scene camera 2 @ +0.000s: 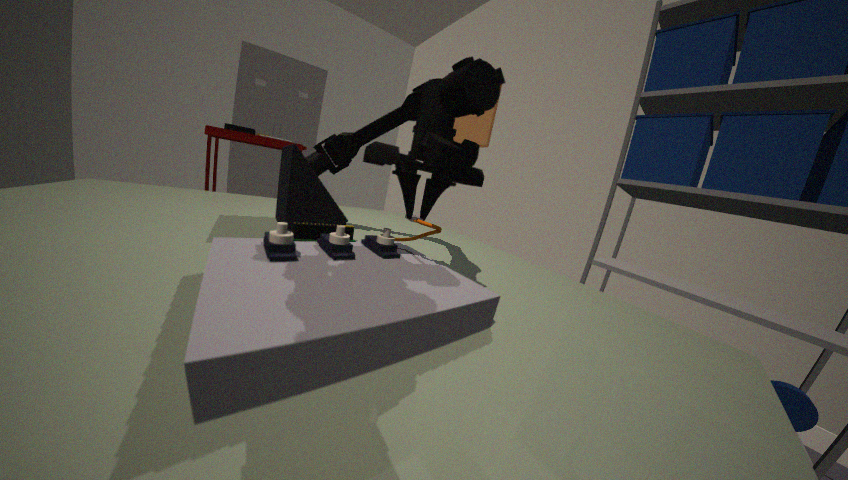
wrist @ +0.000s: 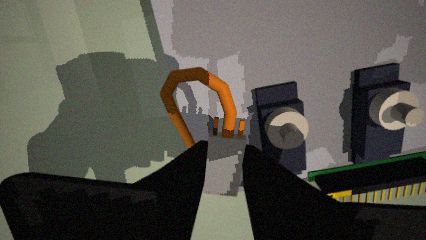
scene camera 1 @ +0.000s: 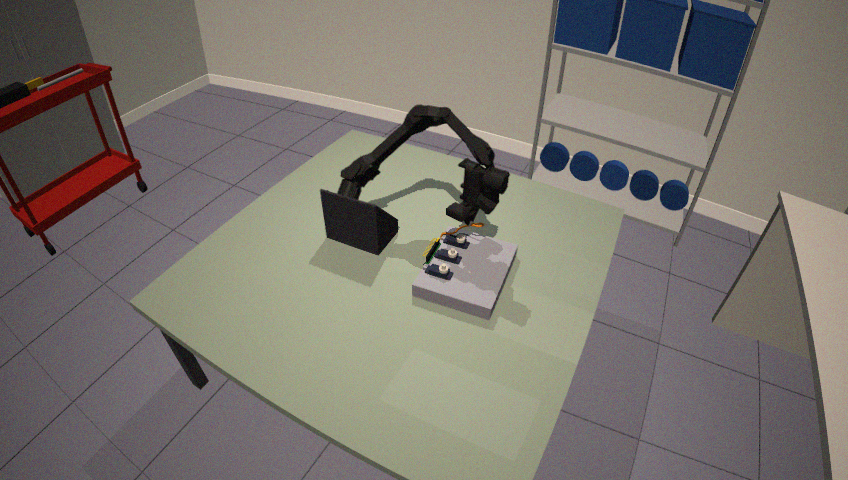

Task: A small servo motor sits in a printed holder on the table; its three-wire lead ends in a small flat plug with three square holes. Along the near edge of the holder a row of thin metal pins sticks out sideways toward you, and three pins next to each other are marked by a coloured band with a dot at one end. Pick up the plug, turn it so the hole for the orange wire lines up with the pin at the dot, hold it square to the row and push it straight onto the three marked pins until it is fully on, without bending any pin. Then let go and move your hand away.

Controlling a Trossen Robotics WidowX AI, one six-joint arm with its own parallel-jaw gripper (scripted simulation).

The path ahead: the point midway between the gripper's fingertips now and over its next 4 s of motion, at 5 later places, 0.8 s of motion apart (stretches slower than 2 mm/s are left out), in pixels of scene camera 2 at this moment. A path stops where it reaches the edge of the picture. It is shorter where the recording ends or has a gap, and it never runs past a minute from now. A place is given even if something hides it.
My gripper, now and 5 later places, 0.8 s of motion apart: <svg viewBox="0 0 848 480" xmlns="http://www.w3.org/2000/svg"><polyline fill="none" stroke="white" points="415,219 388,209 362,202 342,198 332,216 339,222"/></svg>
